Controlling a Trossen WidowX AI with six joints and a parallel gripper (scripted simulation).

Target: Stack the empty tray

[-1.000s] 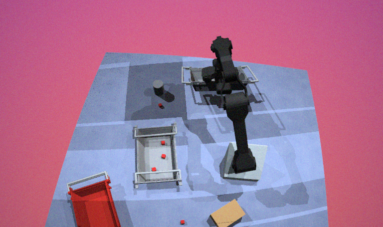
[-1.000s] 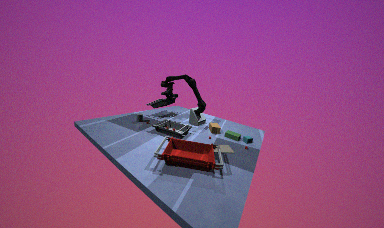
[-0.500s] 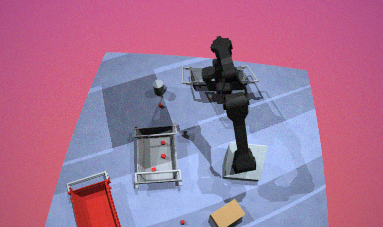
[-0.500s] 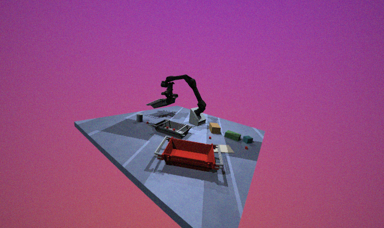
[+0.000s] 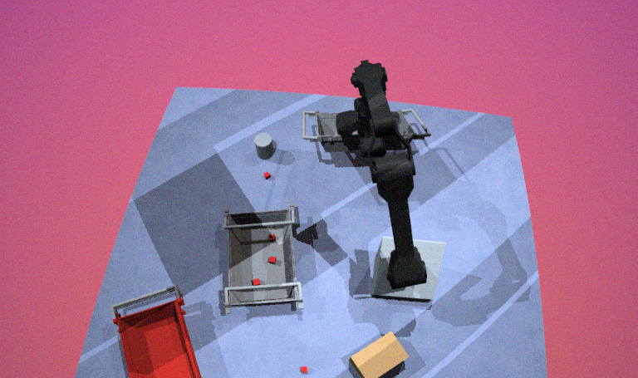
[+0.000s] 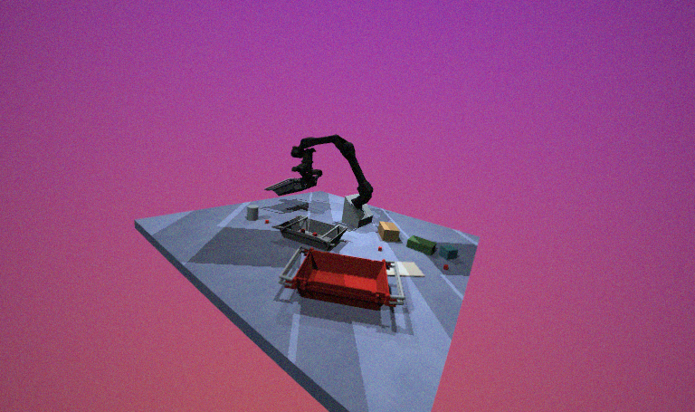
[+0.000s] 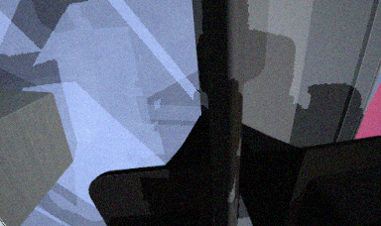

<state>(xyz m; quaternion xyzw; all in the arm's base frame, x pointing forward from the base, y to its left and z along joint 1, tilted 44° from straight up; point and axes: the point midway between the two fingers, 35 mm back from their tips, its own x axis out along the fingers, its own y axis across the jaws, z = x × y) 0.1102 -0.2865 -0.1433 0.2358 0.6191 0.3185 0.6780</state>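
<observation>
Right now my gripper tip is 10 mm short of the grey tray, 80 mm to the left of it and 10 mm above it. Round my gripper tip: green box: 70 mm behind, 720 mm to the left, 150 mm below; tan box: 70 mm behind, 540 mm to the left, 140 mm below; flat tan sheet: 200 mm ahead, 720 mm to the left, 170 mm below.
</observation>
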